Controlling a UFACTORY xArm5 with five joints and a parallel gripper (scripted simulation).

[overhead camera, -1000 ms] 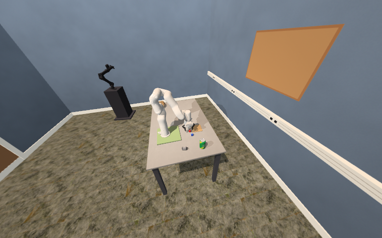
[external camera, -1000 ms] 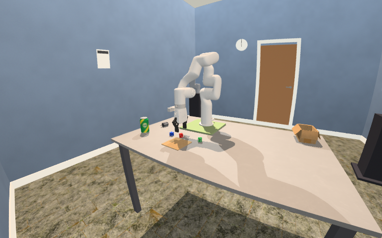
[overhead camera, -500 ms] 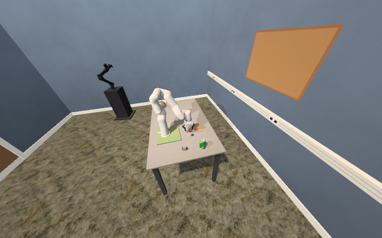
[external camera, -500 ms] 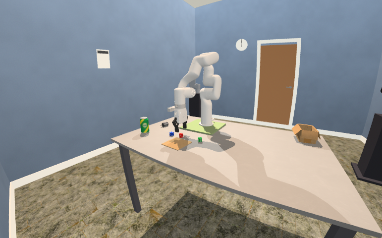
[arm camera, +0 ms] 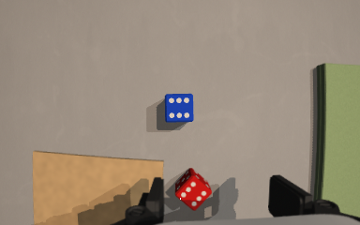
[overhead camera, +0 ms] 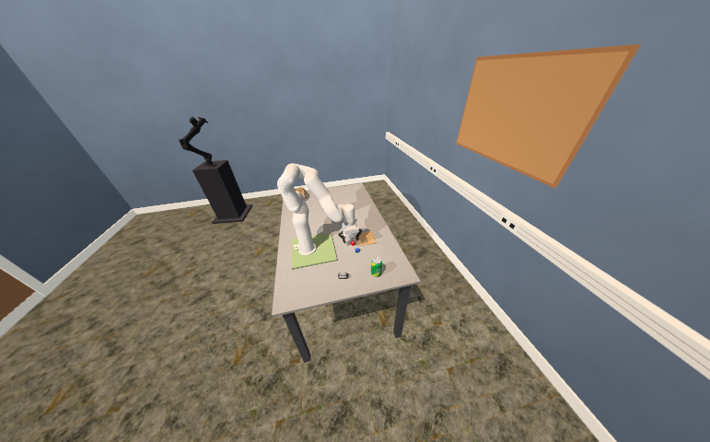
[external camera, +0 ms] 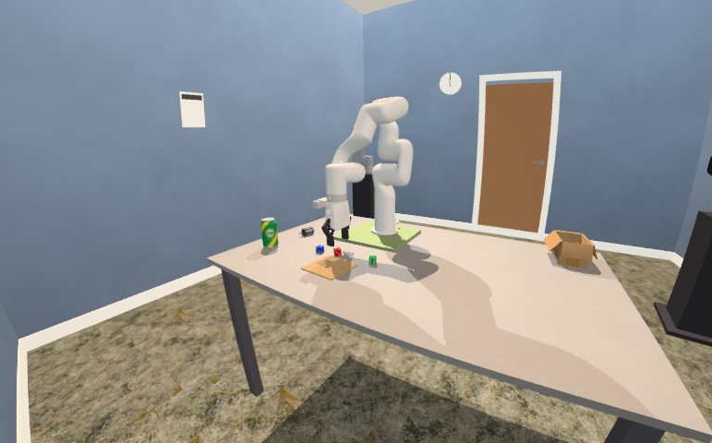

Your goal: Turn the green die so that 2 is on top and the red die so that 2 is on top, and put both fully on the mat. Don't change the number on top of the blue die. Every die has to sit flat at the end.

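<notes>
Now: the red die 4 cm below my hand, 2 cm ahead of it and 1 cm to the left of it. Also, from my hand: blue die: 6 cm to the right, 4 cm below, 4 cm ahead; green die: 16 cm to the left, 4 cm below, 1 cm behind; mat: 11 cm ahead, 7 cm to the left, 5 cm below.
</notes>
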